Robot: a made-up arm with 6 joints. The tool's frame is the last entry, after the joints.
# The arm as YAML. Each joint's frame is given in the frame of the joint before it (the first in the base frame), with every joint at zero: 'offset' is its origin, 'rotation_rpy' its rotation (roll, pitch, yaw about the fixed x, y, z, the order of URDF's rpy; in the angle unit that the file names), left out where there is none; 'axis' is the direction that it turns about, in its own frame. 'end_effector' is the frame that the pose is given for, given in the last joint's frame.
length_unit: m
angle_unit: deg
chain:
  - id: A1
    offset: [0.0, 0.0, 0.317]
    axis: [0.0, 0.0, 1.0]
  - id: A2
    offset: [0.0, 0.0, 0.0]
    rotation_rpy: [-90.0, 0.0, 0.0]
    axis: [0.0, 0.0, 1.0]
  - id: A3
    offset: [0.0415, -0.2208, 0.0]
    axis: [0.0, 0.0, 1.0]
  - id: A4
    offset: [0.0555, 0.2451, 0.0]
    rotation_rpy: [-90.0, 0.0, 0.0]
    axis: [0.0, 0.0, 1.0]
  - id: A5
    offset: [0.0, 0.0, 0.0]
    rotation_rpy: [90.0, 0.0, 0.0]
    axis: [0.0, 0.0, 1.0]
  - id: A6
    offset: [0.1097, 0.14, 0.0]
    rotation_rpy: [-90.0, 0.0, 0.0]
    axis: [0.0, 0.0, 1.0]
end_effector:
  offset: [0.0, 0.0, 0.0]
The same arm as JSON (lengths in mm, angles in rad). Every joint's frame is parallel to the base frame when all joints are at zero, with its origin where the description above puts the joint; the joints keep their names.
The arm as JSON. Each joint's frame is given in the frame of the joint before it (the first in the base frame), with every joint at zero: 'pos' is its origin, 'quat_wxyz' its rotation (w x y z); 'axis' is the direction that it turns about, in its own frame. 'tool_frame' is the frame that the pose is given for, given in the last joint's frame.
{"length_unit": "mm", "angle_unit": "rad", "joints": [
  {"joint": "A1", "pos": [0.0, 0.0, 317.0], "quat_wxyz": [1.0, 0.0, 0.0, 0.0], "axis": [0.0, 0.0, 1.0]},
  {"joint": "A2", "pos": [0.0, 0.0, 0.0], "quat_wxyz": [1.0, 0.0, 0.0, 0.0], "axis": [0.0, 1.0, 0.0]},
  {"joint": "A3", "pos": [41.5, 0.0, 220.8], "quat_wxyz": [1.0, 0.0, 0.0, 0.0], "axis": [0.0, 1.0, 0.0]},
  {"joint": "A4", "pos": [55.5, 0.0, -245.1], "quat_wxyz": [1.0, 0.0, 0.0, 0.0], "axis": [0.0, 0.0, -1.0]},
  {"joint": "A5", "pos": [0.0, 0.0, 0.0], "quat_wxyz": [1.0, 0.0, 0.0, 0.0], "axis": [0.0, 1.0, 0.0]},
  {"joint": "A6", "pos": [109.7, 0.0, -140.0], "quat_wxyz": [1.0, 0.0, 0.0, 0.0], "axis": [0.0, 0.0, -1.0]}
], "tool_frame": {"pos": [0.0, 0.0, 0.0], "quat_wxyz": [0.0, 1.0, 0.0, 0.0]}}

